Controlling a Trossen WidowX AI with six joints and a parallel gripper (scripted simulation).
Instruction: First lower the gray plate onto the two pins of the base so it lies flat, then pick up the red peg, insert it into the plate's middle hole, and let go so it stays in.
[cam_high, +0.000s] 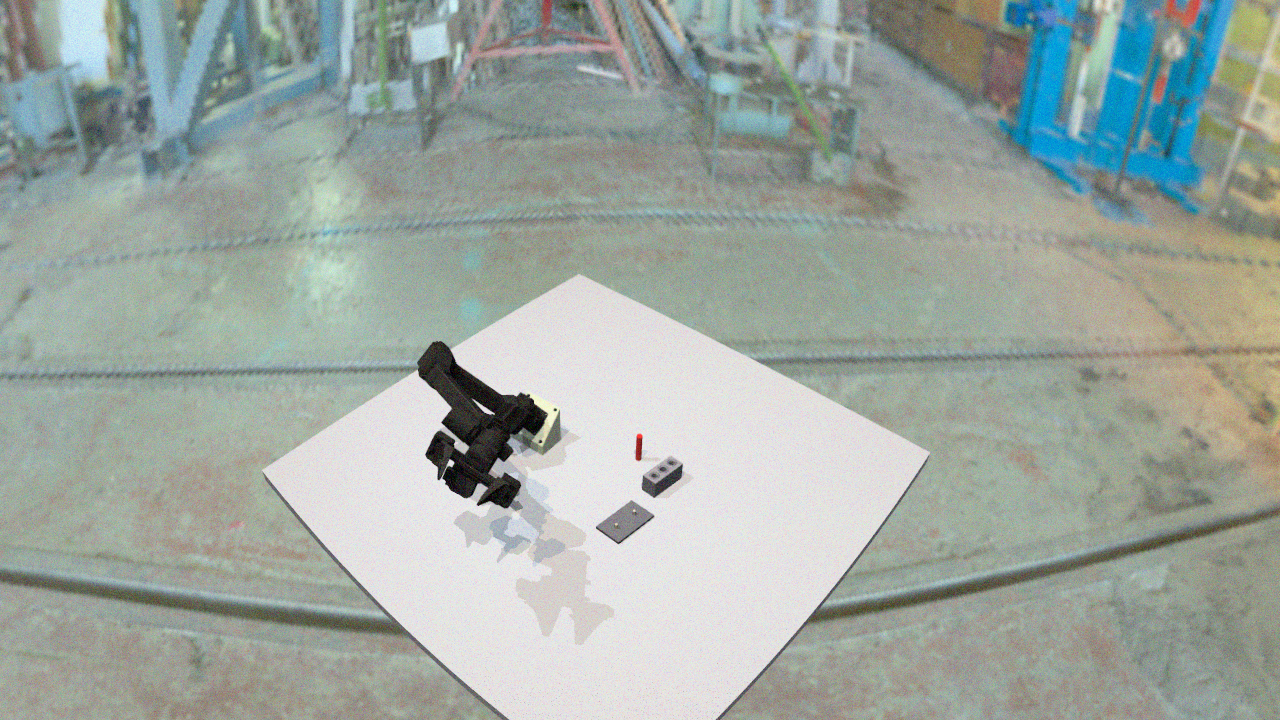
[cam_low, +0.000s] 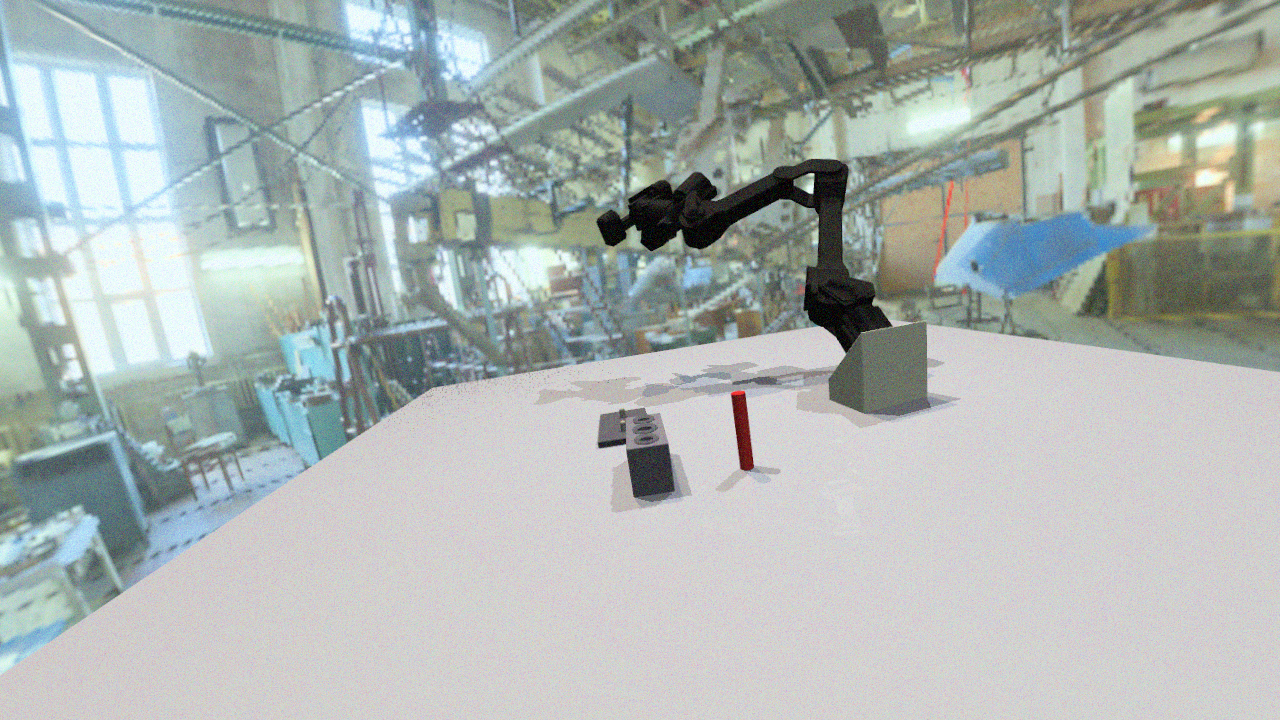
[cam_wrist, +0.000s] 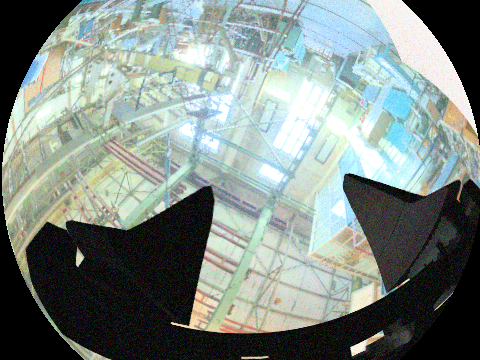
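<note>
Now: gripper tip 560 mm to the right of the gray plate, 330 mm above it and 50 mm short of it. Round my gripper tip: red peg (590 mm to the left, 320 mm below, 50 mm behind); dark base (400 mm to the left, 360 mm below, 60 mm ahead).
</note>
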